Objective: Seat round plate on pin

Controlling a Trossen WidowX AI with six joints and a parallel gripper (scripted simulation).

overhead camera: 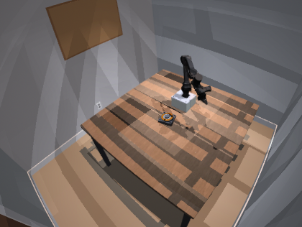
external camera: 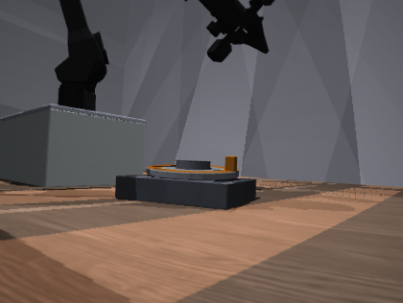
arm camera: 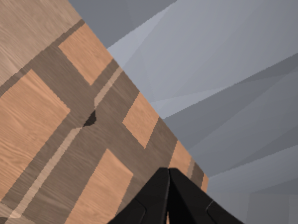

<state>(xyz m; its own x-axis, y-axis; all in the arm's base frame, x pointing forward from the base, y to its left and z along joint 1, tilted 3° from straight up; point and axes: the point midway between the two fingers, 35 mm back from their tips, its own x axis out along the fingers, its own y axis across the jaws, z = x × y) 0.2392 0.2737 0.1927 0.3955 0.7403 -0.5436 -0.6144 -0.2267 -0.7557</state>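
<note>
My gripper tip is now 50 mm short of the round grey plate, 340 mm to the left of it and 260 mm above it. The rest, counted from my gripper tip: dark square base (30 mm ahead, 340 mm to the right, 270 mm below).
</note>
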